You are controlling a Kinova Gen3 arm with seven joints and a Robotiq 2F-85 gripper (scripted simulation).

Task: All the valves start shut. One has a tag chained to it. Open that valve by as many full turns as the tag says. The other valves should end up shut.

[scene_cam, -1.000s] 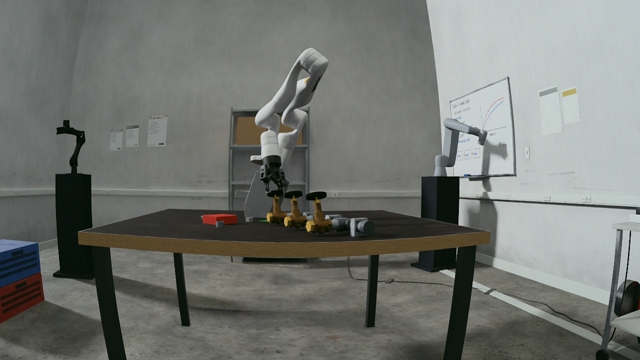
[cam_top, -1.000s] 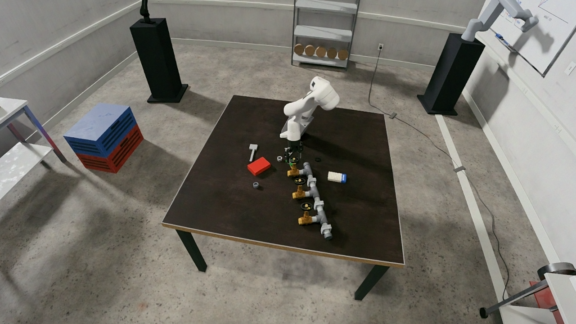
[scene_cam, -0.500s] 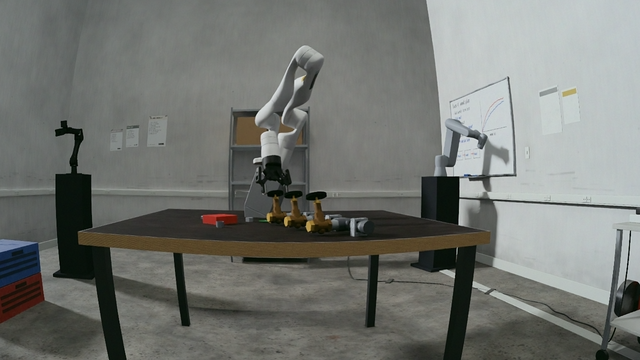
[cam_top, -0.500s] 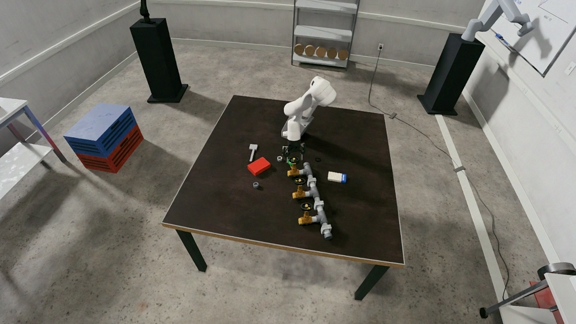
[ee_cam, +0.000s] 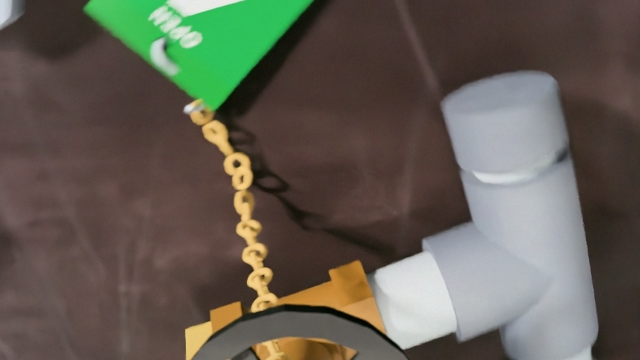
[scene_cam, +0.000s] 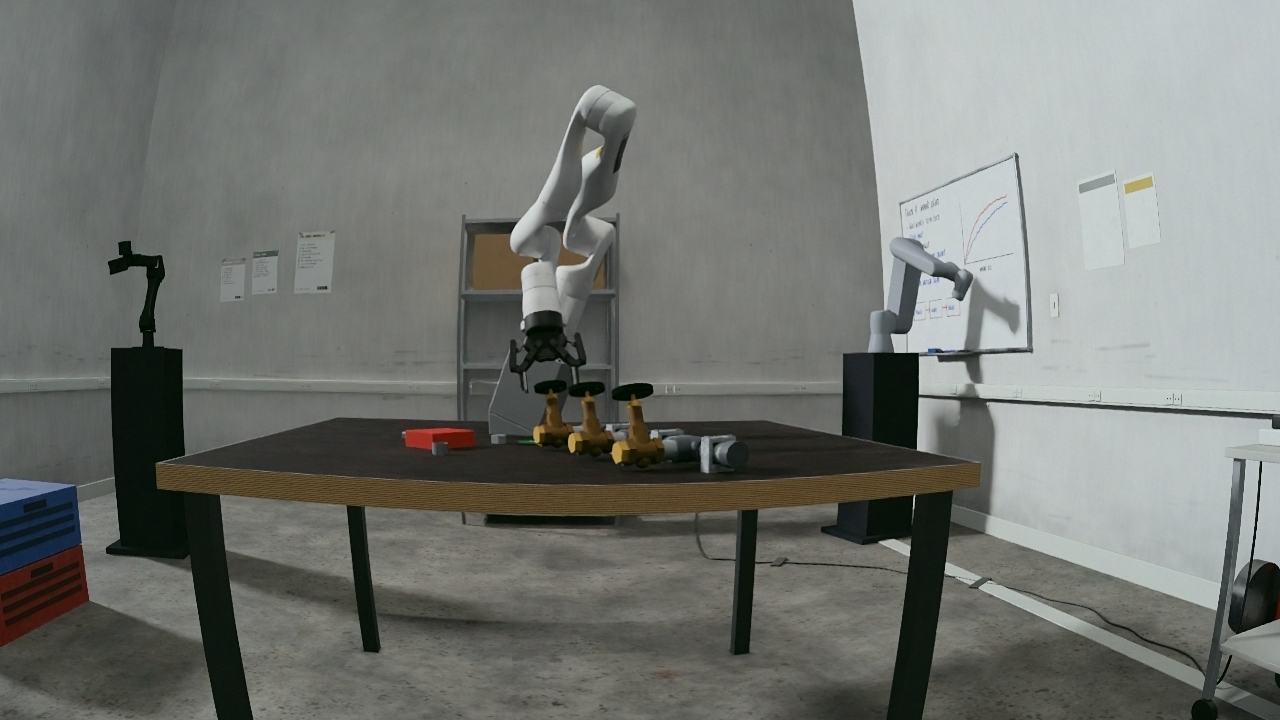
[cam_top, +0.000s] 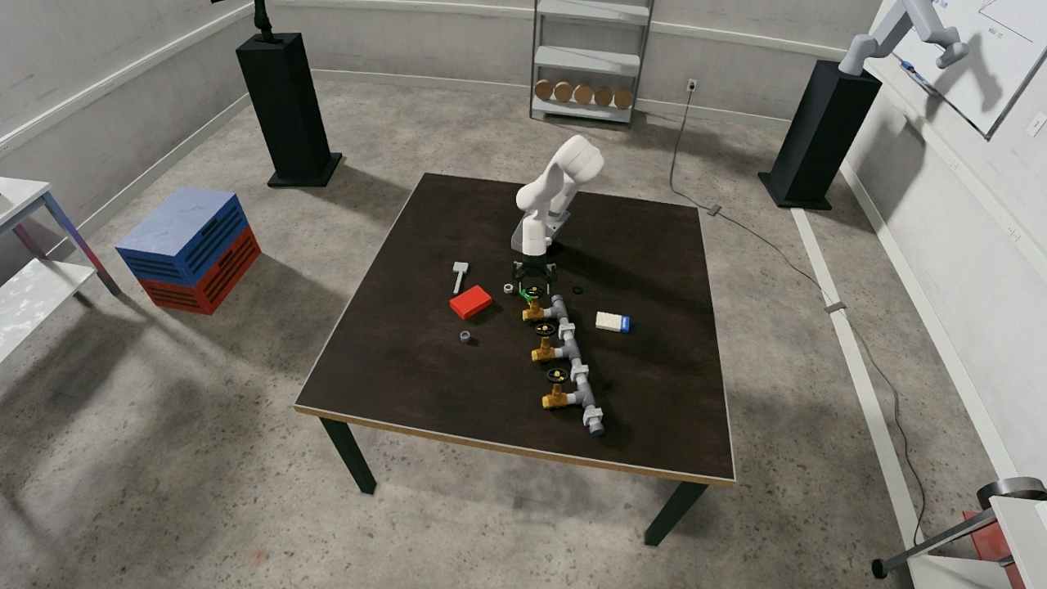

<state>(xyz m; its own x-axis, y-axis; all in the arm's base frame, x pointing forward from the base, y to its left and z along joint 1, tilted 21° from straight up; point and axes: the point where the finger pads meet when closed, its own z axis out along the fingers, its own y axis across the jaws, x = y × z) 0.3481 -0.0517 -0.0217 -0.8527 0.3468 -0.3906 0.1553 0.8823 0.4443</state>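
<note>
Now: the green tag 90 mm behind my hand, 20 mm to the right of it and 110 mm below it. From my hand the other things lie so: white-and-blue box (40 mm ahead, 270 mm to the left, 110 mm below); then red block (30 mm behind, 220 mm to the right, 100 mm below); then small grey ring (120 mm ahead, 220 mm to the right, 110 mm below).
</note>
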